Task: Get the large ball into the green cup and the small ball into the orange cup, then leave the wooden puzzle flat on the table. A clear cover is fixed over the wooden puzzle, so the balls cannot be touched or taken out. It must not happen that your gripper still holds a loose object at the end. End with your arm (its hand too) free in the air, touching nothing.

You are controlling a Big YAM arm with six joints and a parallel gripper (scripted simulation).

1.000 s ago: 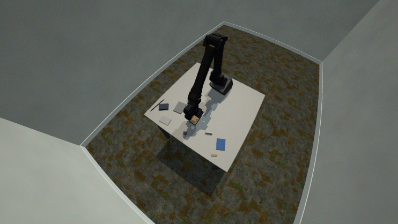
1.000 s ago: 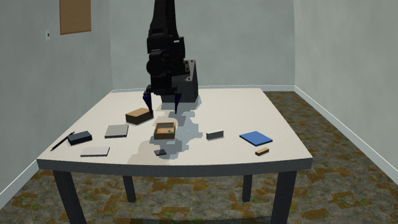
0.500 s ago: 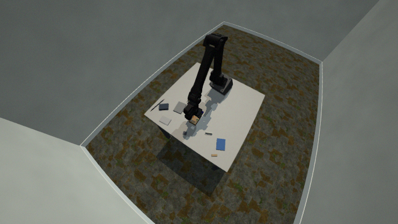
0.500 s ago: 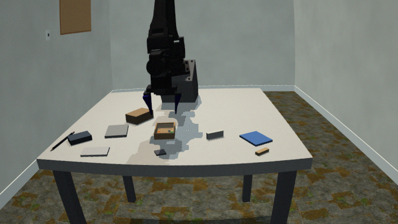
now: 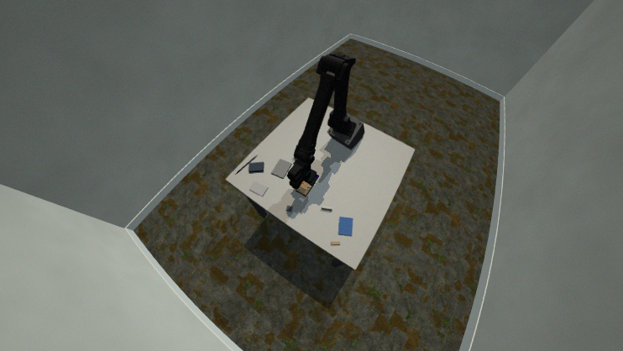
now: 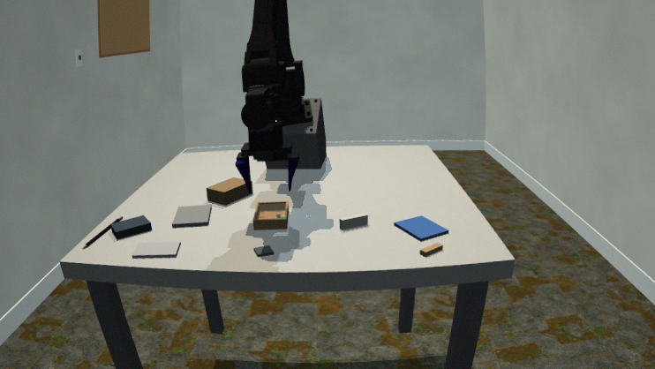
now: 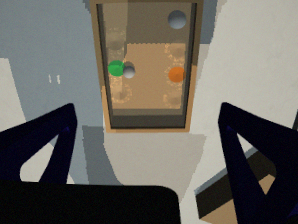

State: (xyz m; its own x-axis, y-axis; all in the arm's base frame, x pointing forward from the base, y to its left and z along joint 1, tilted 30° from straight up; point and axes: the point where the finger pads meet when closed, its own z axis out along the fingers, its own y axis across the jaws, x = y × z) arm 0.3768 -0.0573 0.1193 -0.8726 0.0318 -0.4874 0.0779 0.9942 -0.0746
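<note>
Now: the wooden puzzle 7 cm below my hand. The rest, counted from my hand: grey slab (4 cm behind, 19 cm to the right, 7 cm below); small dark tile (16 cm ahead, 2 cm to the right, 7 cm below); brown box (17 cm behind, 10 cm to the right, 6 cm below).
</note>
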